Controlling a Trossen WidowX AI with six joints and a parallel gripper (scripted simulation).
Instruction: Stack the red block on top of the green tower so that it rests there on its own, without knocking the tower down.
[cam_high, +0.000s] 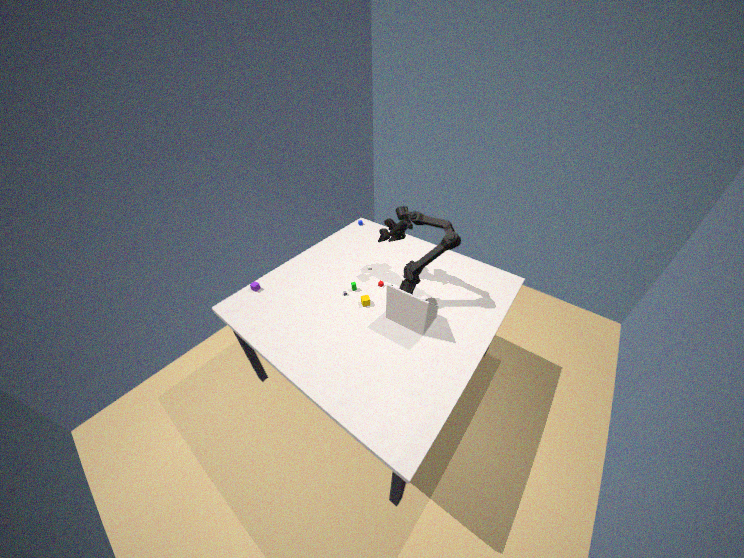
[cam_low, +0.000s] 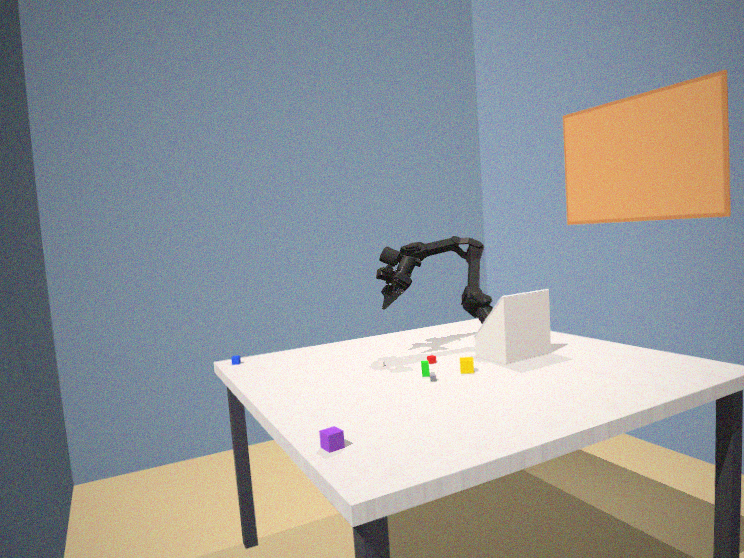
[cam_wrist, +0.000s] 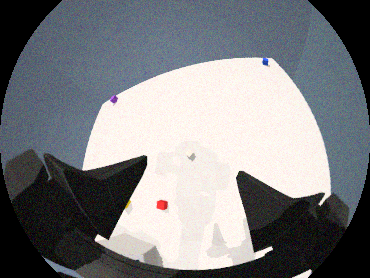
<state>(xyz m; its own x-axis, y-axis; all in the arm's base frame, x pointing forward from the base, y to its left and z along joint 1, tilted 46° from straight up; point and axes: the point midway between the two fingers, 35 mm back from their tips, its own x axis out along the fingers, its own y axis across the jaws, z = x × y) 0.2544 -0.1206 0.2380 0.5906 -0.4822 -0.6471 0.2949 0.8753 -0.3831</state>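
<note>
My gripper tip is now 70 mm past the red block, 150 mm to the right of it and 190 mm above it. Also, from my gripper tip: grey piece 70 mm ahead, 320 mm to the left, 190 mm below; then blue cube 430 mm ahead, 410 mm to the right, 180 mm below; then yellow cube 70 mm behind, 320 mm to the left, 180 mm below.
</note>
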